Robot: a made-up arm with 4 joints.
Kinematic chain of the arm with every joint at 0, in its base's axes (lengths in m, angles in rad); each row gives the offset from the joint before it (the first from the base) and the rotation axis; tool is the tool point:
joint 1: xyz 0 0 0.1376 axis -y
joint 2: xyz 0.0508 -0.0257 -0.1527 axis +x
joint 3: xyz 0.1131 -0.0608 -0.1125 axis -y
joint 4: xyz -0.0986 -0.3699 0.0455 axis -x
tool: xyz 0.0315 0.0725 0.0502
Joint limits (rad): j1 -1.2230..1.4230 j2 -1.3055..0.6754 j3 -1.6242..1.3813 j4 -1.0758..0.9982
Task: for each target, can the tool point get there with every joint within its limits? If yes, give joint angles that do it. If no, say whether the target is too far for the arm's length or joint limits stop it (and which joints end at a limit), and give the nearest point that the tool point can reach.
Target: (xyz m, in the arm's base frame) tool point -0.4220 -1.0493 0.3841
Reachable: no: too far | nearest point -0.2043 -0.4865 0.0417 | short by 0.694 m
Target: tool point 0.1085 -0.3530 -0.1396
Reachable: yes | joints 0.0196 0.1660 -0.1721 0.7736
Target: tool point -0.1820 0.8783 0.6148
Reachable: no: too far | nearest point -0.1134 -0.1015 0.4350 | short by 0.999 m
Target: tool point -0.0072 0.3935 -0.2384
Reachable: no: joint limits stop it (at a limit: joint 2, joint 3) | nearest point -0.0098 -0.1865 -0.3741 | short by 0.596 m
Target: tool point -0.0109 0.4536 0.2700
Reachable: no: joint limits stop it (at a limit: joint 2) | nearest point -0.0221 -0.1027 0.4058 | short by 0.573 m
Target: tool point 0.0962 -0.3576 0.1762
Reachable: yes | joints 0.7744 -0.4281 0.0129 0.2234
